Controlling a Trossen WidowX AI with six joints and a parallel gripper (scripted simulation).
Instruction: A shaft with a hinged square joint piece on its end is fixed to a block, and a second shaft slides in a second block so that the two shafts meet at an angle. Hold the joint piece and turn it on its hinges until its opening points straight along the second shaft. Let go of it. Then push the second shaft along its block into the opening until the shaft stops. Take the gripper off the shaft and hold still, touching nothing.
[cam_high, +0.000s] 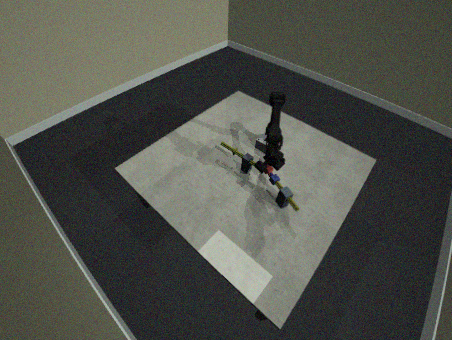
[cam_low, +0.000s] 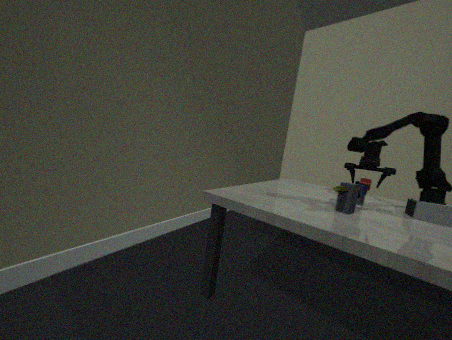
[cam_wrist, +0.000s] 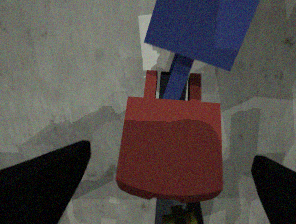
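Right now my gripper tip is 1 cm to the right of the dark red square joint piece and 1 cm below it.
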